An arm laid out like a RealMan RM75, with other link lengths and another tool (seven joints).
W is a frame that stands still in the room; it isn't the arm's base.
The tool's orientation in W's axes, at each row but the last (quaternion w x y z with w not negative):
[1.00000, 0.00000, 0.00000, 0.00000]
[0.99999, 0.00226, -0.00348, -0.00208]
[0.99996, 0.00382, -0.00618, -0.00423]
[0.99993, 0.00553, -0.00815, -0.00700]
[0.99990, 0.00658, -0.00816, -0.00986]
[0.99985, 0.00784, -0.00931, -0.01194]
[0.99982, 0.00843, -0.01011, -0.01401]
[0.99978, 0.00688, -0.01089, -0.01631]
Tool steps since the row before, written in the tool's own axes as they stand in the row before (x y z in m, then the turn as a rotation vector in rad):
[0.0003, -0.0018, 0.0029, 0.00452, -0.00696, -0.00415]
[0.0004, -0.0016, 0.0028, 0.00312, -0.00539, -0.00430]
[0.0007, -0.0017, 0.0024, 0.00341, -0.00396, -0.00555]
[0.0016, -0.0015, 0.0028, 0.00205, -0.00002, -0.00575]
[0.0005, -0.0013, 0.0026, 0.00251, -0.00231, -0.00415]
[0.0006, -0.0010, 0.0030, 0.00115, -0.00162, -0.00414]
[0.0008, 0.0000, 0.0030, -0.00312, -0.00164, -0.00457]
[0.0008, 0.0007, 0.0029, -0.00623, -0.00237, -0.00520]
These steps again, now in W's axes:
[0.0003, -0.0018, 0.0029, 0.00452, -0.00696, -0.00415]
[0.0004, -0.0016, 0.0028, 0.00313, -0.00538, -0.00430]
[0.0007, -0.0017, 0.0024, 0.00345, -0.00395, -0.00554]
[0.0015, -0.0016, 0.0028, 0.00214, 0.00001, -0.00572]
[0.0004, -0.0013, 0.0026, 0.00253, -0.00231, -0.00414]
[0.0005, -0.0011, 0.0030, 0.00119, -0.00158, -0.00414]
[0.0007, -0.0001, 0.0030, -0.00307, -0.00148, -0.00466]
[0.0008, 0.0006, 0.0029, -0.00619, -0.00209, -0.00537]

